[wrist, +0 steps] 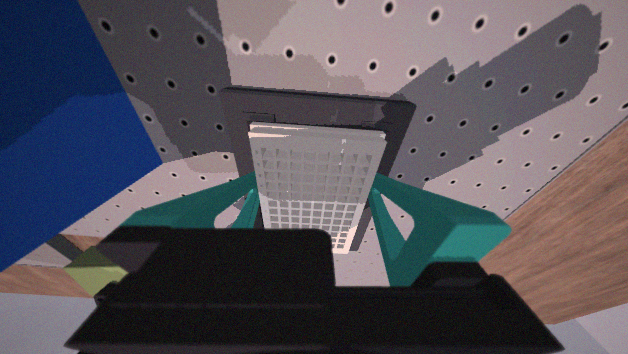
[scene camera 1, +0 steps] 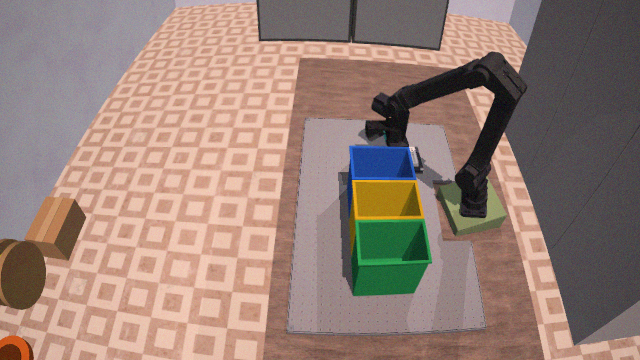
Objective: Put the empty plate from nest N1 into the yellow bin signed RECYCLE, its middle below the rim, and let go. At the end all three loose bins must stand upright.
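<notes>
The white gridded plate lies flat in the dark nest. My gripper is shut on the plate, with a teal finger against each long side. In the scene view the fingertips are hidden behind the arm and the blue bin. The yellow bin stands upright between the blue bin and the green bin. All three bins are upright, in a close row. The RECYCLE sign and the nest's label do not show.
The blue bin is the one nearest the nest, to the left in the wrist view. A perforated grey mat lies on the wooden table. The arm stands on a light green block beside the bins.
</notes>
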